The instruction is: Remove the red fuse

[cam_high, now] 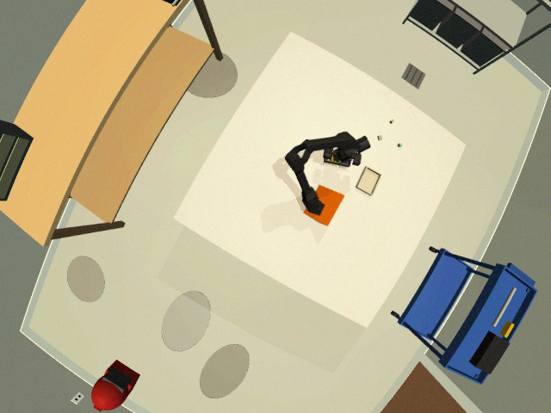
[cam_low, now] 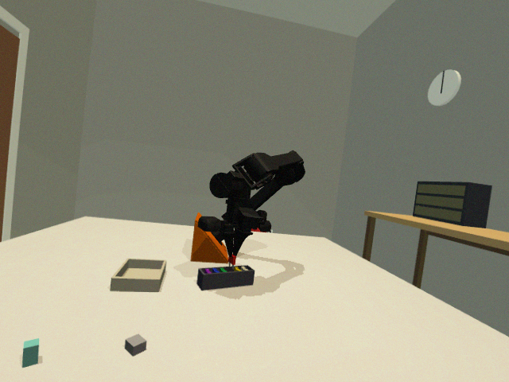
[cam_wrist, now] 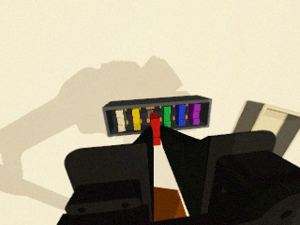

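The tray lies 20 mm behind my gripper tip, 220 mm to the right of it and 70 mm below it. Also, from my gripper tip: grey cube 240 mm ahead, 180 mm to the right, 70 mm below; then red fuse 10 mm below.
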